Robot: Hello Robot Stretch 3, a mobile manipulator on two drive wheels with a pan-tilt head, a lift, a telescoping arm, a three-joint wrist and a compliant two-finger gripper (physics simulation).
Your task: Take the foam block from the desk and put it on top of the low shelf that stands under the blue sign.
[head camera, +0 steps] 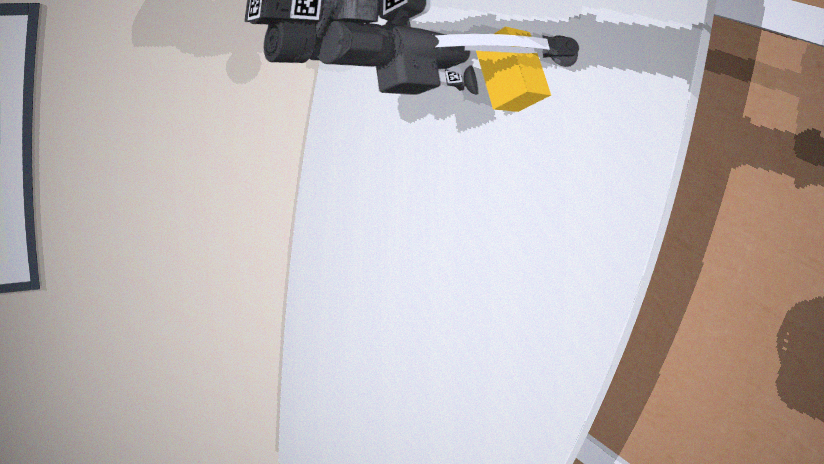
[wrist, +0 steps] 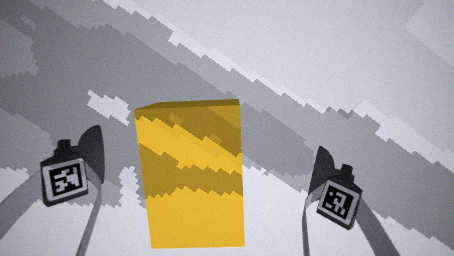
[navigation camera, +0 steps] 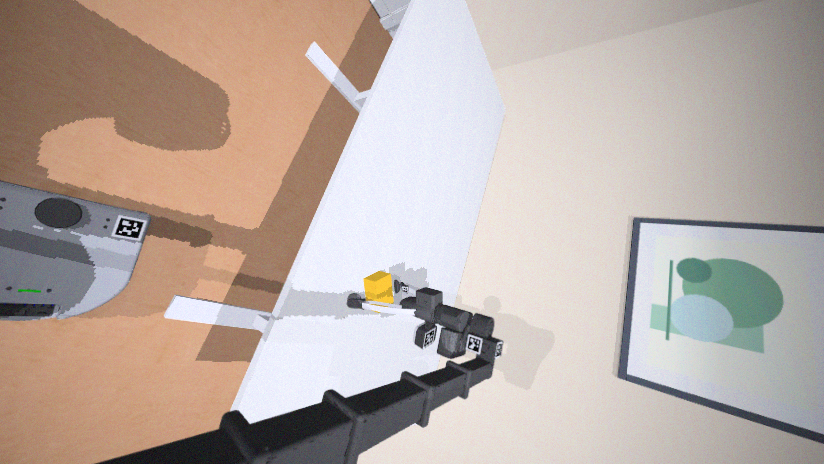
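Where they show: gripper, fingertip midpoint: (head camera: 524, 67) (navigation camera: 372, 291); robot's base at its link origin: (navigation camera: 60, 211).
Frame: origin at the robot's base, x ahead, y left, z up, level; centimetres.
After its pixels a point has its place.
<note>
The yellow foam block (head camera: 513, 86) @(x 0.5, y -54.3, z 76.5 cm) (navigation camera: 377, 282) @(x 0.8, y -53.0, z 76.5 cm) (wrist: 195, 220) stands on the white desk (head camera: 461, 259) @(x 24.8, y -65.2, z 72.0 cm) (navigation camera: 426, 144) @(x 47.0, y -65.9, z 72.0 cm) (wrist: 300, 40). My gripper (head camera: 517, 65) @(x -2.3, y -56.5, z 72.4 cm) (navigation camera: 375, 292) @(x -2.3, y -56.5, z 72.4 cm) (wrist: 208, 155) @(x -2.3, y -56.5, z 72.4 cm) is open, with one finger on each side of the block. In the wrist view both finger pads are apart from the block, and the gap is wider on the right. In the head view one white finger strip passes over the block and hides part of it. The low shelf and the blue sign do not show.
The telescoping arm (navigation camera: 374, 403) @(x -8.7, y -24.2, z 106.0 cm) reaches over the desk. A wall (head camera: 161, 230) @(x 31.8, y -120.2, z 100.8 cm) (navigation camera: 565, 144) @(x 77.4, y -128.4, z 102.6 cm) with a framed green picture (navigation camera: 729, 299) @(x 17.0, y -115.1, z 153.1 cm) stands along the desk's far side. The robot's base (navigation camera: 34, 253) @(x -10.1, y 1.3, z 16.0 cm) is on the brown floor (head camera: 749, 259) @(x 28.2, y -45.1, z 0.0 cm) (navigation camera: 259, 74) @(x 71.4, y -35.8, z 0.0 cm), near a white desk leg (navigation camera: 213, 311).
</note>
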